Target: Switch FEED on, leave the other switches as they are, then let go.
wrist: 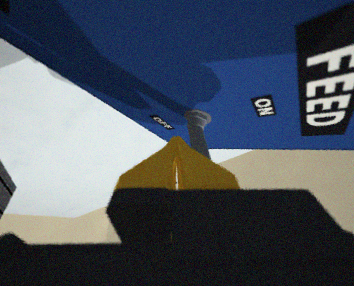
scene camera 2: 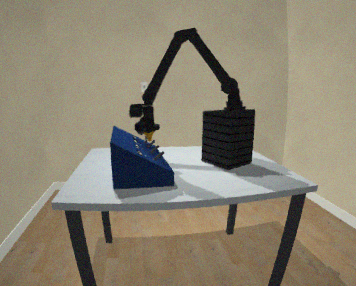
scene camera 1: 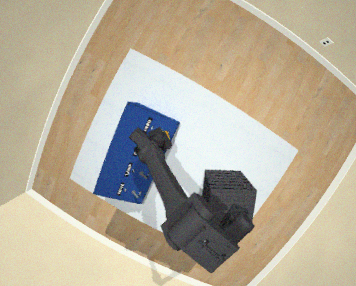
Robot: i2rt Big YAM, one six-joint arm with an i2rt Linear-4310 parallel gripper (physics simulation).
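Pixels of known places: gripper, fingertip midpoint: [wrist: 176,142] [scene camera 2: 150,141] [scene camera 1: 166,132]; arm's base, link origin: [scene camera 2: 234,109] [scene camera 1: 234,217].
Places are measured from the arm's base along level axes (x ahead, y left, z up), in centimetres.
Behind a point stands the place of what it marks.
The blue switch box [scene camera 1: 116,145] @(x 61.0, y 1.2, z -11.9 cm) [scene camera 2: 137,167] @(x 51.3, y 29.7, z -20.7 cm) [wrist: 240,30] @(x 50.5, y -8.6, z -17.8 cm) has a sloped face. The FEED label [scene camera 1: 148,125] @(x 52.8, y -13.6, z -16.8 cm) [wrist: 327,90] @(x 53.1, y -12.7, z -16.6 cm) is at its far end in scene camera 1. The FEED lever [wrist: 198,137] @(x 46.5, y -13.3, z -17.8 cm) rises between the OFF label [wrist: 162,122] @(x 43.3, y -14.0, z -21.8 cm) and the ON label [wrist: 263,106] @(x 50.8, y -13.3, z -17.8 cm); its end is partly hidden behind the fingers, and its lean is unclear. My gripper [scene camera 1: 167,134] @(x 44.1, y -14.7, z -19.4 cm) [scene camera 2: 149,138] @(x 44.1, y -14.7, z -19.4 cm) [wrist: 176,142] @(x 44.1, y -14.7, z -19.4 cm) is shut and empty, its yellow tips close beside the lever on the OFF side; contact cannot be told. The LAMP lever [scene camera 1: 144,175] @(x 42.9, y 9.5, z -17.7 cm) and VALVE lever [scene camera 1: 136,194] @(x 41.8, y 21.2, z -17.7 cm) stand apart from the gripper. The DRIVE lever is hidden in scene camera 1.
The box stands on the white table [scene camera 1: 225,130] @(x 17.8, y -29.7, z -29.4 cm) [scene camera 2: 200,192] @(x 27.7, y 36.4, z -29.4 cm). A black ribbed block [scene camera 1: 227,187] @(x 9.3, y -9.5, z -4.4 cm) [scene camera 2: 227,140] @(x 7.8, y 10.6, z -14.6 cm) carries the arm's base on the other side of the table. The arm arches above the table between block and box.
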